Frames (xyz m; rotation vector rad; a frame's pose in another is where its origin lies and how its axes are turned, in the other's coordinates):
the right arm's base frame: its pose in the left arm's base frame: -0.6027 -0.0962 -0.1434 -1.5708 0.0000 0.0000
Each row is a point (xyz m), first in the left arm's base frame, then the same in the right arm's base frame.
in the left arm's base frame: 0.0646 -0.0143 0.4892
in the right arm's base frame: 0.6673 -0.6326 0.0819
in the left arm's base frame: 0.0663 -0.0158 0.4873
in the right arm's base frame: 0.6690 -0.6307 0.0804
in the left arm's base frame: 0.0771 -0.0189 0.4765
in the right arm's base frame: 0.6798 -0.6199 0.0773
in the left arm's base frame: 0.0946 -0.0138 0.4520
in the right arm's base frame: 0.6973 -0.5954 0.0824
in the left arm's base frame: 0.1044 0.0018 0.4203
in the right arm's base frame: 0.7071 -0.5637 0.0980
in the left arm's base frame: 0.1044 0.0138 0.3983
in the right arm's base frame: 0.7071 -0.5417 0.1100
